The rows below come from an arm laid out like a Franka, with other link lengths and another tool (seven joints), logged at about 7 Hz.
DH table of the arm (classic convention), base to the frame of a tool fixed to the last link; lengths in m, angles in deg. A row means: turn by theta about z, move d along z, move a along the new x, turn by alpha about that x. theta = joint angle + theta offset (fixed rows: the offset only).
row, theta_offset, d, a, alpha
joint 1, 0, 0.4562, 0, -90
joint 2, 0, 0, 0, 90
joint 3, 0, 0.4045, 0.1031, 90
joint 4, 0, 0, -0.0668, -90
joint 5, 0, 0.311, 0, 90
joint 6, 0, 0, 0.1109, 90
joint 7, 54.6, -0.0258, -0.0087, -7.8
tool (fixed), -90, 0.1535, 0, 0
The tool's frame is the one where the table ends.
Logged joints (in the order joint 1, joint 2, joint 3, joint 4, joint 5, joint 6, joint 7), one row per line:
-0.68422, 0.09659, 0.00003, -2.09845, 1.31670, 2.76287, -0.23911
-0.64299, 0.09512, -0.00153, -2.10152, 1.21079, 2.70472, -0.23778
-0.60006, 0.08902, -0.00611, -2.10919, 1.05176, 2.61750, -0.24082
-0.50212, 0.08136, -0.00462, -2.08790, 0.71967, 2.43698, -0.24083
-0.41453, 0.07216, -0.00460, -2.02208, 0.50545, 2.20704, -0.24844
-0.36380, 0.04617, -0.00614, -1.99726, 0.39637, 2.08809, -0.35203
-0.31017, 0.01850, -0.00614, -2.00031, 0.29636, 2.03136, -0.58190
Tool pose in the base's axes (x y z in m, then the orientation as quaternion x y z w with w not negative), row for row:
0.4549, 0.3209, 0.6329, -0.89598, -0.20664, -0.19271, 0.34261
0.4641, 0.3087, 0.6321, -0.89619, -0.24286, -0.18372, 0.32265
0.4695, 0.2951, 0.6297, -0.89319, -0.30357, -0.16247, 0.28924
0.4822, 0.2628, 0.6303, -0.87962, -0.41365, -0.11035, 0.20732
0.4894, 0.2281, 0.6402, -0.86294, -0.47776, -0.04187, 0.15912
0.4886, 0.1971, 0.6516, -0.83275, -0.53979, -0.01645, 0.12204
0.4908, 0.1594, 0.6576, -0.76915, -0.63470, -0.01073, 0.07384
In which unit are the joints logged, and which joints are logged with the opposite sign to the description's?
The joints are logged in radians. Opposite sign: joint 1.
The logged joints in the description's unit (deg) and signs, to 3 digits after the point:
39.203, 5.534, 0.002, -120.232, 75.441, 158.301, -13.700
36.841, 5.450, -0.088, -120.408, 69.373, 154.969, -13.624
34.381, 5.100, -0.350, -120.848, 60.261, 149.972, -13.798
28.769, 4.662, -0.265, -119.628, 41.234, 139.629, -13.799
23.751, 4.134, -0.264, -115.857, 28.960, 126.454, -14.235
20.844, 2.645, -0.352, -114.435, 22.710, 119.639, -20.170
17.771, 1.060, -0.352, -114.609, 16.980, 116.388, -33.340

